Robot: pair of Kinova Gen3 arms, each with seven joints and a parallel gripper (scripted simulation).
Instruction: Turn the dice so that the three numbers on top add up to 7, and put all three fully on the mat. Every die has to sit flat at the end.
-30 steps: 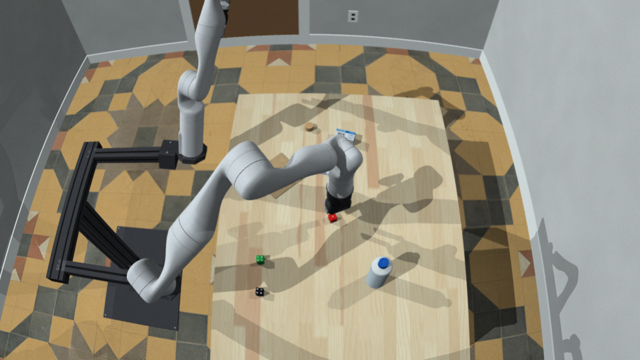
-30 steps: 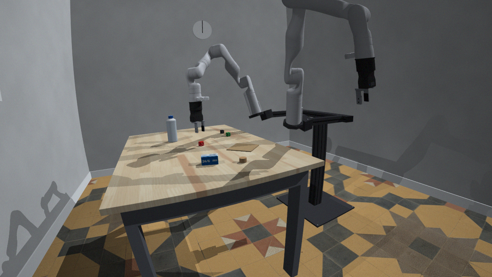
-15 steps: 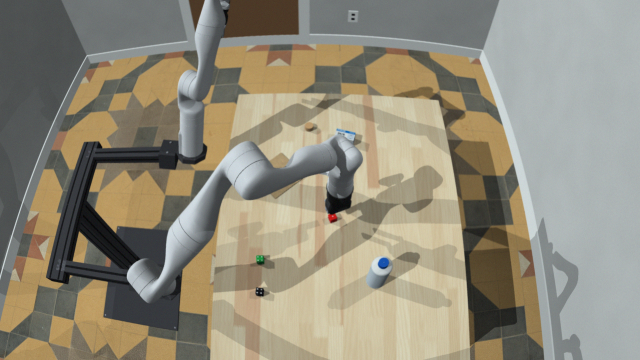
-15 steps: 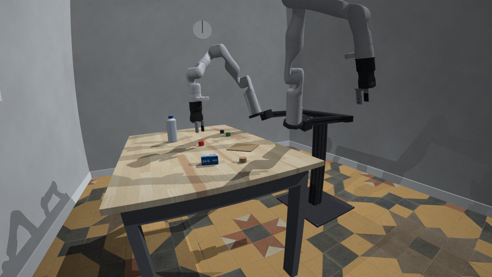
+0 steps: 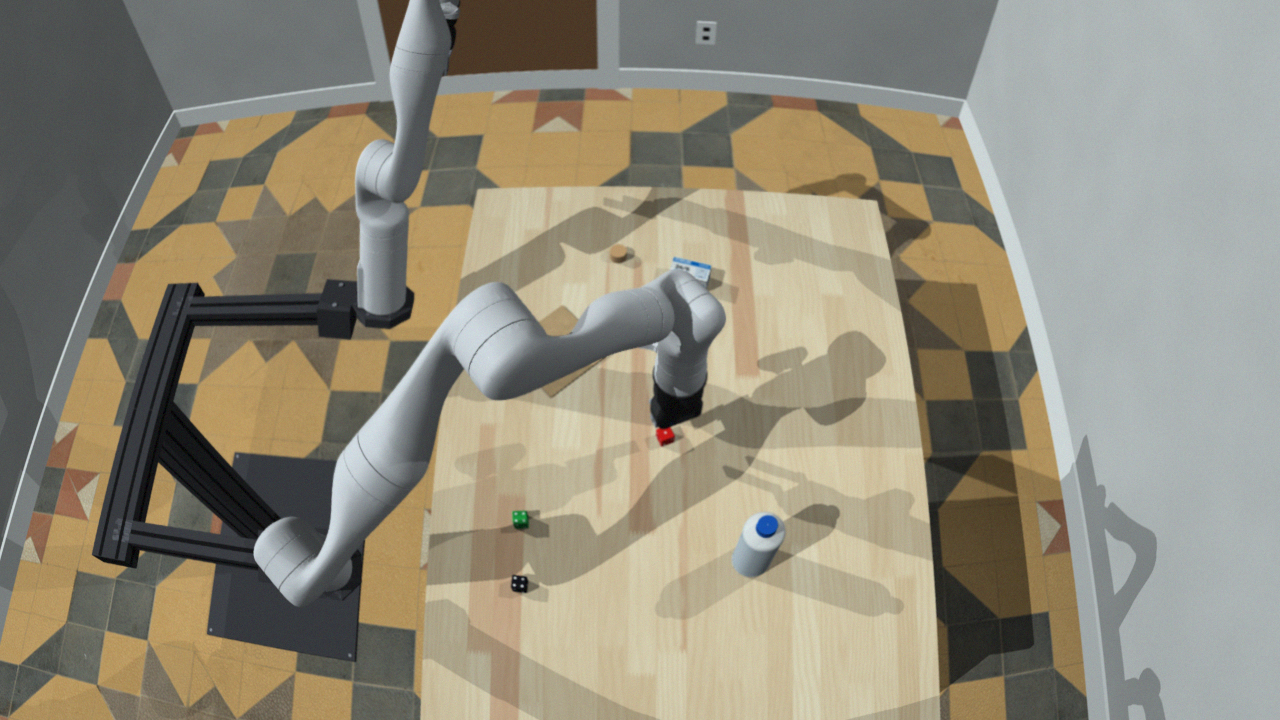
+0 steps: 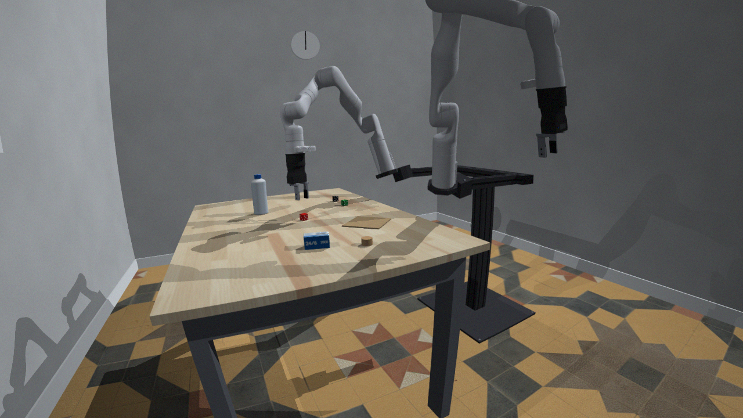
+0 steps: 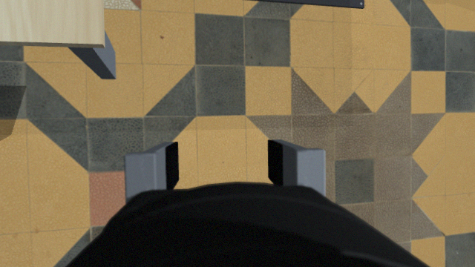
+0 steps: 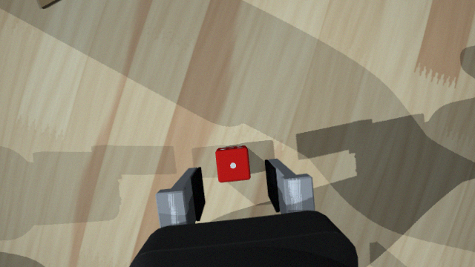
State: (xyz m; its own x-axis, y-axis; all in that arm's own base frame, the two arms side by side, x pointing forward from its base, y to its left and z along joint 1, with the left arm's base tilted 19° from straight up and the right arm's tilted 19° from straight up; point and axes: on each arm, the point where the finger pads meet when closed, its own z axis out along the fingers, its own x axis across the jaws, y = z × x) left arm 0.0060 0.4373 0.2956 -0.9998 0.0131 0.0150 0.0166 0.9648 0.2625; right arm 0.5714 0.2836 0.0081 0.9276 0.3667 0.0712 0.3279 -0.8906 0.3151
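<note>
My right hand is 90 mm above the red die. Round my right hand: green die (230 mm behind, 180 mm to the right, 90 mm below); then brown square mat (210 mm behind, 160 mm to the left, 100 mm below); then white bottle (220 mm to the right, 160 mm ahead, 20 mm below).
</note>
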